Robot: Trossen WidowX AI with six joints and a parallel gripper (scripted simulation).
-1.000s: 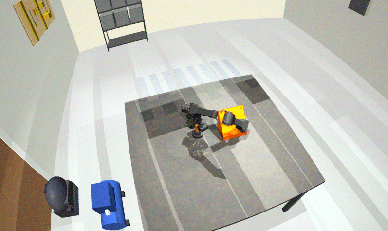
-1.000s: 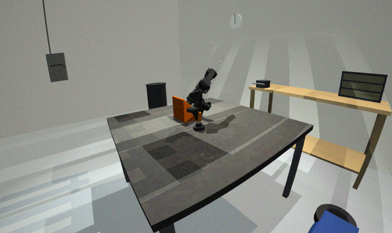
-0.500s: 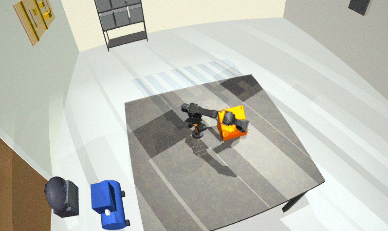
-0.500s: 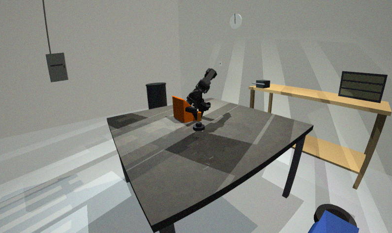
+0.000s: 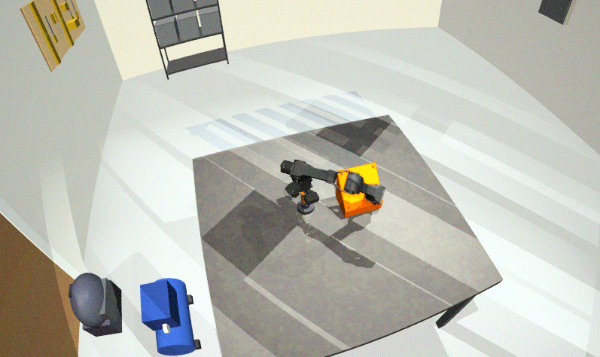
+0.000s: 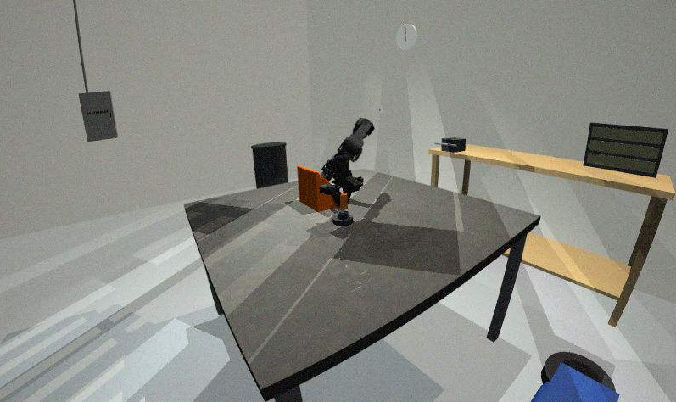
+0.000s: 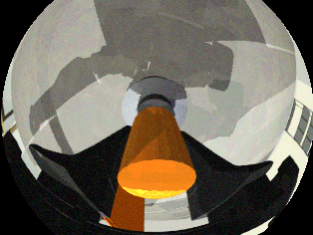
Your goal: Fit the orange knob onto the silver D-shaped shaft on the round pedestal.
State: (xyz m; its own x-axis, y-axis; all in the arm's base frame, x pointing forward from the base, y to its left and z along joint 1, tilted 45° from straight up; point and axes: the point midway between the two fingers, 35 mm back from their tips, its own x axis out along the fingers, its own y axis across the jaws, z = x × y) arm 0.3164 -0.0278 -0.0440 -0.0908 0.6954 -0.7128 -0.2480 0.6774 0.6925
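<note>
My gripper tip is 30 mm below the orange knob. From my gripper tip the other things lie so: round pedestal 40 mm below.
</note>
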